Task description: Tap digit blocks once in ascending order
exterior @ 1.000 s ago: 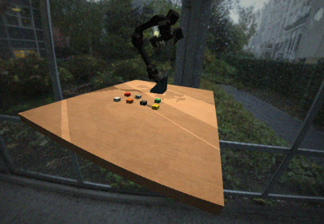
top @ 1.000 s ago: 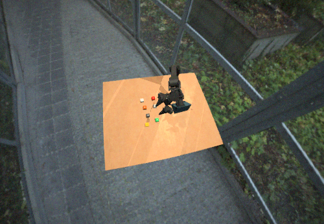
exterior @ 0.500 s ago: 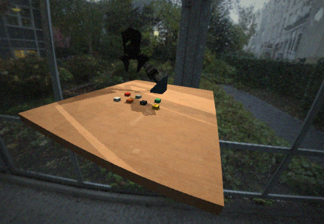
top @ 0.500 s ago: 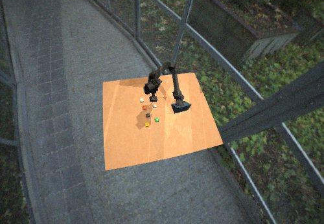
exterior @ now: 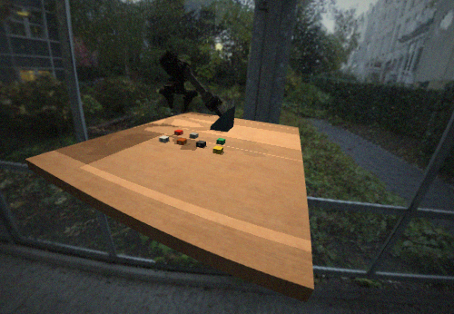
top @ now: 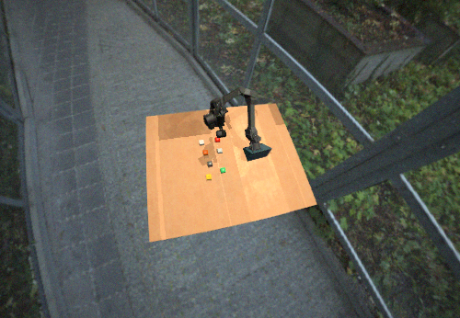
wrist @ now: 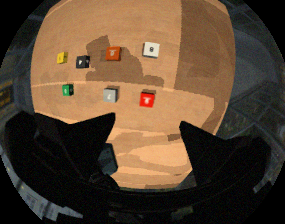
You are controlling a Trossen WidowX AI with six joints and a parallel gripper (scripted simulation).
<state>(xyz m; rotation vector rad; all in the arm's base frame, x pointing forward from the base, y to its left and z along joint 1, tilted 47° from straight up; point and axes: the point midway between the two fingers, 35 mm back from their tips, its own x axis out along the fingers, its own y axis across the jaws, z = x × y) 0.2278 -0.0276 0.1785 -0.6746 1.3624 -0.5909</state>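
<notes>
Now: the green block 240 mm to the left of my gripper tip and 120 mm below it. Also, from my gripper tip: grey block (120 mm below, 90 mm to the left); white block (120 mm below, 120 mm ahead); red block (120 mm below).
</notes>
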